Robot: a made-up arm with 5 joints. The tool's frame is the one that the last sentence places.
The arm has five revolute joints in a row. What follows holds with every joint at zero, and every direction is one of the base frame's. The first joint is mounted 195 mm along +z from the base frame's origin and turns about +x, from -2.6 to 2.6 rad. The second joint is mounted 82 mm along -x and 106 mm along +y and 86 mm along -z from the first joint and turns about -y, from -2.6 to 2.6 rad. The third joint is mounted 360 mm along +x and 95 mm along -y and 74 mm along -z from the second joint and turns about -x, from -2.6 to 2.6 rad. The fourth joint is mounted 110 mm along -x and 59 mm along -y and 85 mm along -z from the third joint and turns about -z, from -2.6 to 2.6 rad. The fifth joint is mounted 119 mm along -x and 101 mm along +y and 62 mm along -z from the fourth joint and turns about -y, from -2.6 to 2.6 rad. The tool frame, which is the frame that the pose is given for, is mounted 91 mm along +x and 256 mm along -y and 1 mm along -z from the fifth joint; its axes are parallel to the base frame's.
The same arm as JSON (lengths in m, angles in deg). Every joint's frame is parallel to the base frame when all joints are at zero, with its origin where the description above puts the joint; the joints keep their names.
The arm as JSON. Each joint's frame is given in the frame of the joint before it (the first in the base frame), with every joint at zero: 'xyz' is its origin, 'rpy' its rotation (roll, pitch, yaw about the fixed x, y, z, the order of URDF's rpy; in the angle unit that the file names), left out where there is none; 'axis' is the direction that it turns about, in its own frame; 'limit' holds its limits. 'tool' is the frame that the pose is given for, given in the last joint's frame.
{"units": {"length": "m", "angle": "deg"}, "joints": [{"name": "joint 1", "type": "revolute", "origin": {"xyz": [0.0, 0.0, 0.195]}, "axis": [1.0, 0.0, 0.0], "limit": {"lower": -148.97, "upper": 148.97}}, {"name": "joint 2", "type": "revolute", "origin": {"xyz": [-0.082, 0.106, -0.086]}, "axis": [0.0, -1.0, 0.0], "limit": {"lower": -148.97, "upper": 148.97}}, {"name": "joint 3", "type": "revolute", "origin": {"xyz": [0.36, -0.095, -0.074]}, "axis": [-1.0, 0.0, 0.0], "limit": {"lower": -148.97, "upper": 148.97}}, {"name": "joint 4", "type": "revolute", "origin": {"xyz": [-0.11, -0.059, -0.085]}, "axis": [0.0, 0.0, -1.0], "limit": {"lower": -148.97, "upper": 148.97}}, {"name": "joint 5", "type": "revolute", "origin": {"xyz": [-0.119, 0.101, -0.062]}, "axis": [0.0, -1.0, 0.0], "limit": {"lower": -148.97, "upper": 148.97}}], "tool": {"origin": {"xyz": [0.091, -0.256, -0.001]}}}
